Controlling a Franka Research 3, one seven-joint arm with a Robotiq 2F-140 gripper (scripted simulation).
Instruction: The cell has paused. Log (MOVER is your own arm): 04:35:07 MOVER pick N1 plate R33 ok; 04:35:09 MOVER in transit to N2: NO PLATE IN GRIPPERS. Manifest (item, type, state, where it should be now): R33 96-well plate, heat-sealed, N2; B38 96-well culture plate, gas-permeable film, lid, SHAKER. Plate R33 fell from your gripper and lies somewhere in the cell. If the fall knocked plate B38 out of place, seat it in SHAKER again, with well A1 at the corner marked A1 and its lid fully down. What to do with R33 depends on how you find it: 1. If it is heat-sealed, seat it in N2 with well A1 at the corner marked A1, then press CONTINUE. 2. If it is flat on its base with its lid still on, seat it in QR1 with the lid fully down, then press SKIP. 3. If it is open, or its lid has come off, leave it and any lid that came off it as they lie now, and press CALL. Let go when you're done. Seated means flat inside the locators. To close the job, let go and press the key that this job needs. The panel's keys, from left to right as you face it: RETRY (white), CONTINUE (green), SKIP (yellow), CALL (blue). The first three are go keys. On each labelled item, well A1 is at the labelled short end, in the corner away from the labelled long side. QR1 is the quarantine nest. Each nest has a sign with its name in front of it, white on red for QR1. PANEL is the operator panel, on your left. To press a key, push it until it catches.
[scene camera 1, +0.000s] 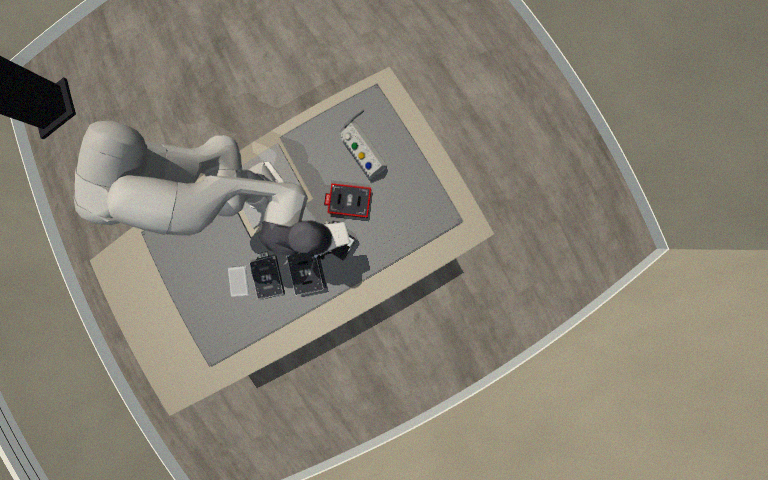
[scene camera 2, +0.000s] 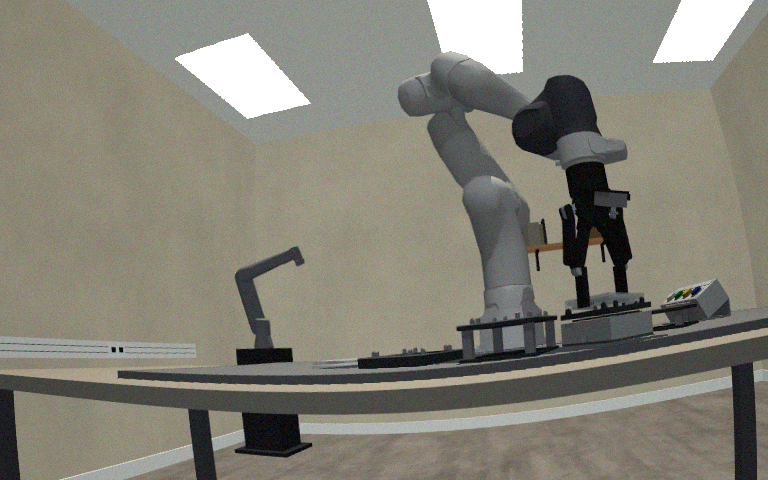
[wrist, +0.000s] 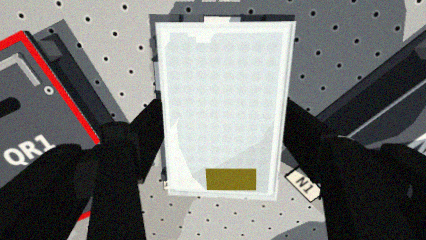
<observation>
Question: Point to the gripper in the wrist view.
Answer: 221, 116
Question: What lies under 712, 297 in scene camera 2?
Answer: A key panel.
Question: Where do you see a key panel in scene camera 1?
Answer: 372, 156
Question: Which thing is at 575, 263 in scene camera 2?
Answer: The gripper.
</observation>
